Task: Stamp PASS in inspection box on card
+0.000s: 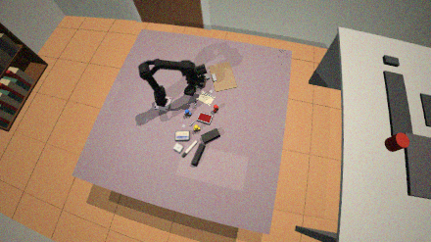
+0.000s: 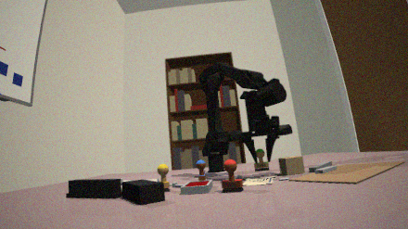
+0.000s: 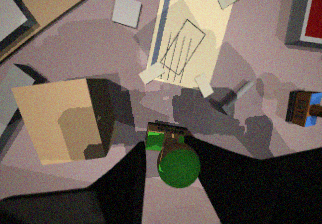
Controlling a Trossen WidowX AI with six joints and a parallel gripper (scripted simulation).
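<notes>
My gripper tip is now right at the green-knobbed stamp. The rest, counted from my gripper tip: tan block (2 cm ahead, 7 cm to the left, 2 cm below); then blue-knobbed stamp (1 cm ahead, 18 cm to the right, 2 cm below); then cream card (9 cm ahead, 3 cm to the right, 4 cm below).
</notes>
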